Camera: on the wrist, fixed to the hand. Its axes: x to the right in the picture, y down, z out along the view.
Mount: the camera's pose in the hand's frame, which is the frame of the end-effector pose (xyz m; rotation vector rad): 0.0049 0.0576 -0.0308 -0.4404 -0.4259 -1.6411
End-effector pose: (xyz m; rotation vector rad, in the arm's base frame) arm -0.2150 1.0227 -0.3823 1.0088 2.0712 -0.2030
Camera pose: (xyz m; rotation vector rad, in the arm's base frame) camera -0.1937 1.0780 -0.3545 -1.0652 1.8774 -0.6423
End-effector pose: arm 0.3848 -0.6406 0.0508 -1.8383 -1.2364 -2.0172
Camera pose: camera 0.3948 -0.6959 0.0845 0.5380 1.3451 1.0240
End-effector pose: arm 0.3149 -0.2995 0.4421 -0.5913 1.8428 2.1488
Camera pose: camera 0.2896 -0.3399 0.4870 -1.0542 0.2086 1.2135
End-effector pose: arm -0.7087 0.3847 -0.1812 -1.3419 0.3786 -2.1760
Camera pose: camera -0.7201 0.3338 -0.2208 1.5279 0.4009 1.4559
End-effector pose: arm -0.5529 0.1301 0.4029 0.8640 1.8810 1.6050
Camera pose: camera -0.5709 0.1191 0.4649 -0.5063 1.1033 0.5780
